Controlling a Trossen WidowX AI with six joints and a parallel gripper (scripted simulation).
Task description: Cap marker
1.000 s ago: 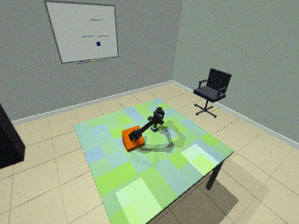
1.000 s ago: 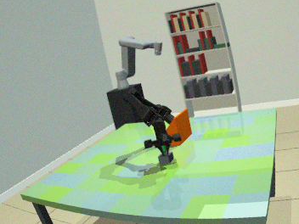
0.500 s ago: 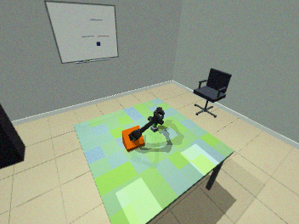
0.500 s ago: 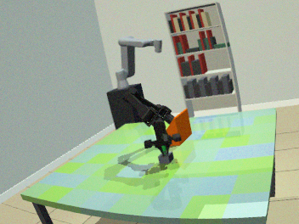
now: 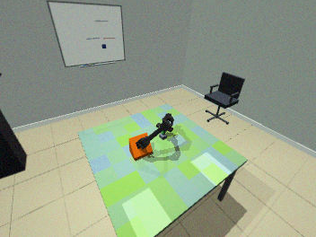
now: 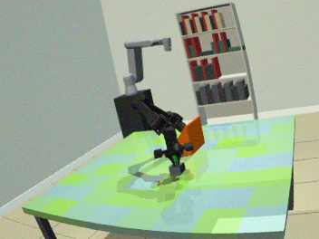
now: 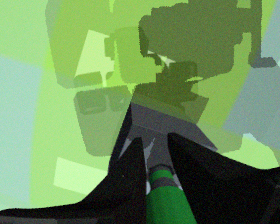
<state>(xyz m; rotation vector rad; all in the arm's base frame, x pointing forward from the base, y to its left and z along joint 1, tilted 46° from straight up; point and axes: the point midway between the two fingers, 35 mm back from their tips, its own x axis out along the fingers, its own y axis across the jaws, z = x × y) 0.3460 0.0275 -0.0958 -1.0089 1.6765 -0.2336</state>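
My gripper tip is 2 cm past the green marker cap, 1 cm to the left of it and 5 cm below it. Round my gripper tip: holder block 2 cm behind, 1 cm to the right, 2 cm below.
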